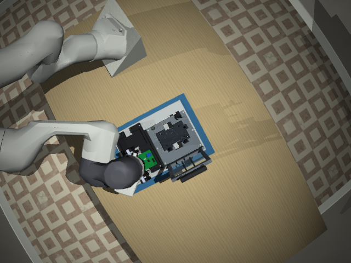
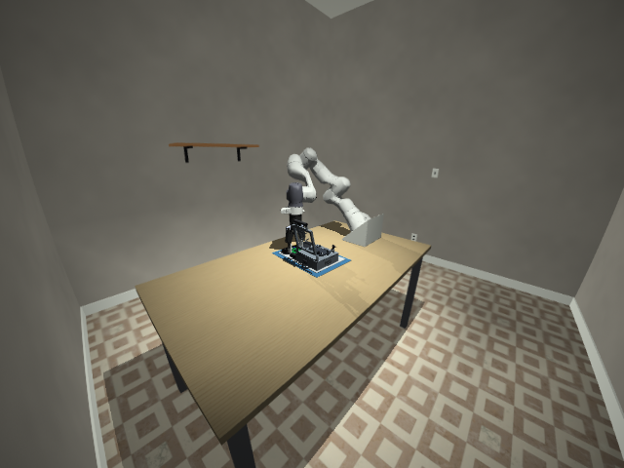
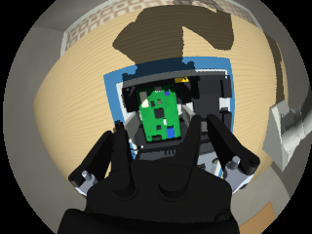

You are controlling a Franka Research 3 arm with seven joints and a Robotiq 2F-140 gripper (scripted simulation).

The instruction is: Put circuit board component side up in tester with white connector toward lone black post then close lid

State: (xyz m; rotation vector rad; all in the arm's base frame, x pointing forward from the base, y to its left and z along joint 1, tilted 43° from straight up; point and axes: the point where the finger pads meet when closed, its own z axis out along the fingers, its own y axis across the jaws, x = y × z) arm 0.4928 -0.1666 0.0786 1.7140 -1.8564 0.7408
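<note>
Now: hand 2 cm above the green circuit board. From my hand the other things lie so: black post: 8 cm behind, 24 cm to the left, 4 cm above; tester lid: 10 cm ahead, 16 cm to the left, 14 cm above; black nest: 2 cm behind, 18 cm to the left, 3 cm above.
</note>
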